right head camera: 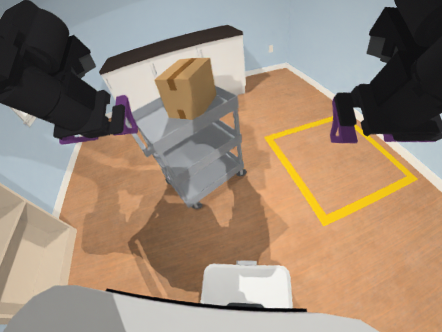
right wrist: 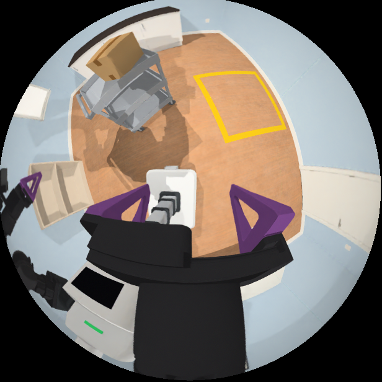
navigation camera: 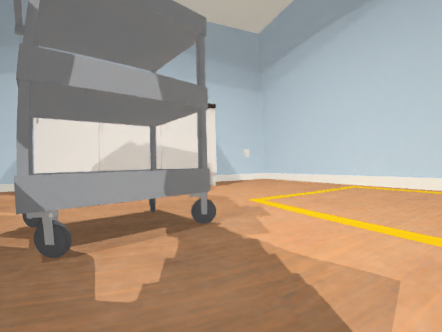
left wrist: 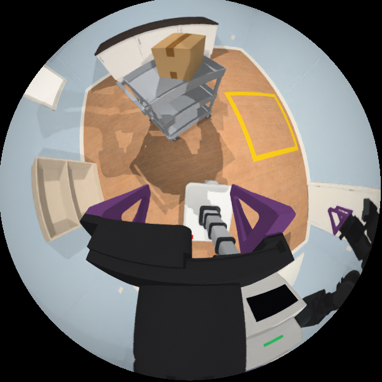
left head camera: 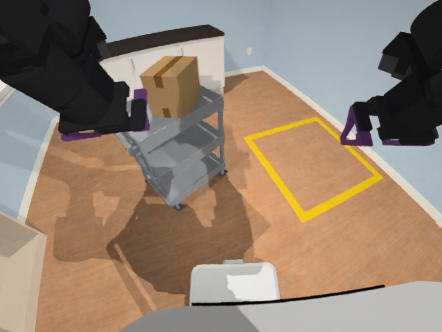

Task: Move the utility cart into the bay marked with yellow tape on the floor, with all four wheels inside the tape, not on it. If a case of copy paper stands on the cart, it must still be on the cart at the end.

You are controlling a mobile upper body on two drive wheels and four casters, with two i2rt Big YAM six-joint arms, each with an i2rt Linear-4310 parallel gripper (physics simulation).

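Places are measured from the left arm's base along level axes (x right, y ahead, z up), in millimetres.
Where they show: left gripper, fingertip midpoint: (right head camera: 116,133) (left head camera: 124,130); right gripper, fingertip midpoint: (right head camera: 358,138) (left head camera: 362,141).
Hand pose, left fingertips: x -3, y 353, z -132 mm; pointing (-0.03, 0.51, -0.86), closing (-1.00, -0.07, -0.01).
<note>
Things, the pixels of their centre, and the offset from my left fingertips. "spot": a spot on its surface instead.
- closed cardboard case, body centre: (left head camera: 174,86) (right head camera: 188,87) dx -115, dy +868, dz -345 mm
- yellow tape outline, surface spot: (navigation camera: 345,220) spot: dx +721, dy +743, dz -1277 mm
The grey three-tier utility cart (left head camera: 182,126) (right head camera: 200,125) (left wrist: 192,90) (navigation camera: 100,192) stands upright on the floor, left of the bay and at an angle to it. Its handle is at its left end. A closed cardboard case (left head camera: 176,92) (right head camera: 191,94) (left wrist: 181,59) (right wrist: 117,57) sits on its top tray. The yellow tape outline (left head camera: 274,177) (right head camera: 296,180) (left wrist: 242,125) (right wrist: 212,109) (navigation camera: 345,220) lies apart from the cart. My left gripper (left head camera: 106,132) (left wrist: 189,188) is open and raised, touching nothing. My right gripper (left head camera: 384,141) (right wrist: 189,188) is open and raised too, touching nothing.
A white cabinet (left head camera: 212,60) (right head camera: 230,65) with a dark top stands behind the cart. A beige open shelf unit (right head camera: 72,250) (left wrist: 67,200) is at the left. A blue wall (left head camera: 325,55) (navigation camera: 360,100) runs close along the bay's right side. My white base (left head camera: 210,282) is in front.
</note>
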